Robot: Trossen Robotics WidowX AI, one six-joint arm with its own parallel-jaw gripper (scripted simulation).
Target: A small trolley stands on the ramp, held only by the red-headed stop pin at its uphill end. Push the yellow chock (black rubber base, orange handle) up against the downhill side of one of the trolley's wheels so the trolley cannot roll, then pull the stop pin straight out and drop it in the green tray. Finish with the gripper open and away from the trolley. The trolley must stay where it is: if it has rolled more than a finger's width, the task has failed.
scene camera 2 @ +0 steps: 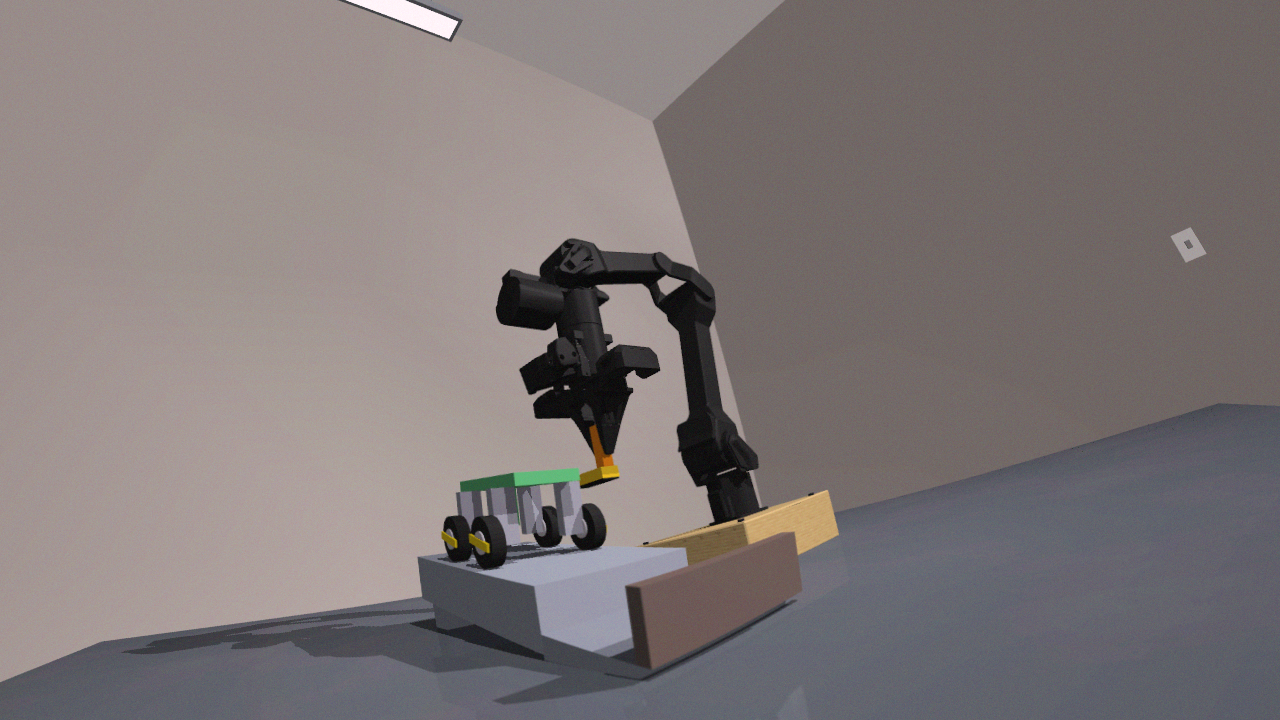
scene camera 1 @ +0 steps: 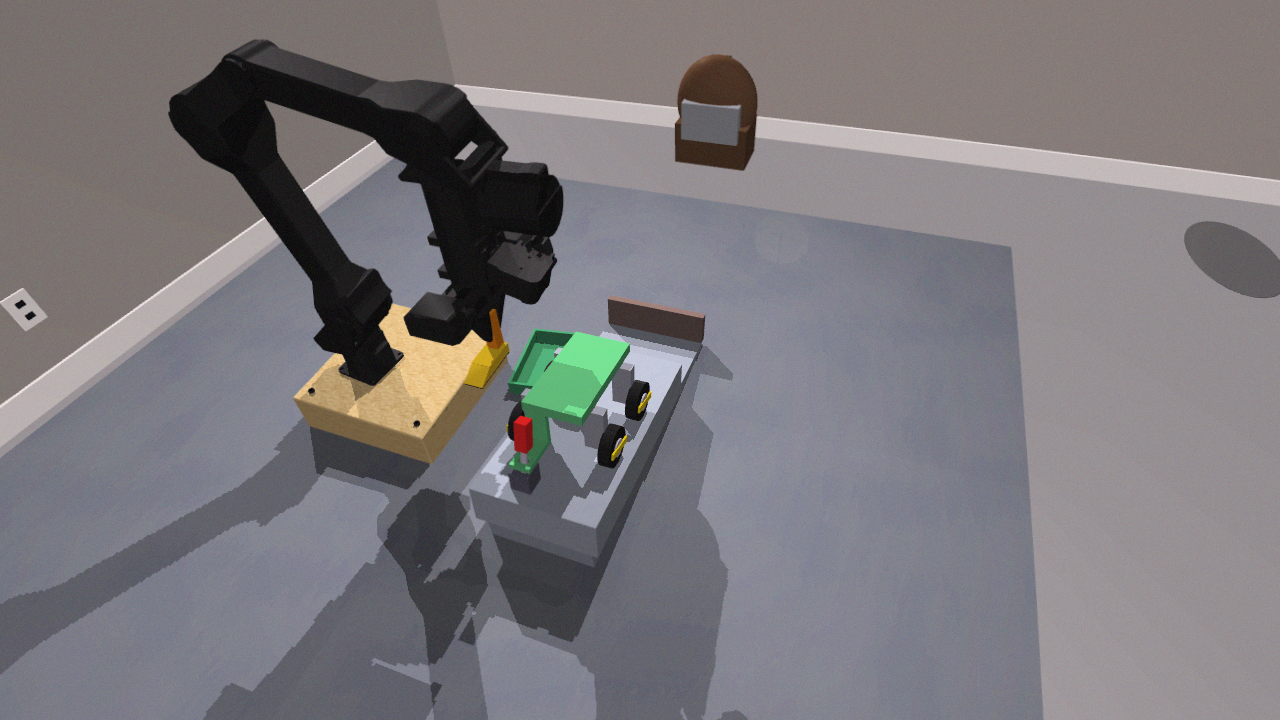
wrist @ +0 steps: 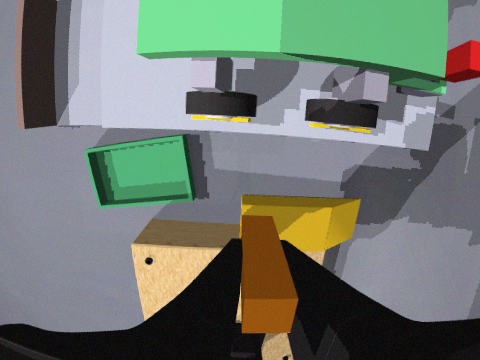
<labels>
gripper: holds a yellow chock (scene camera 1: 483,366)
</labels>
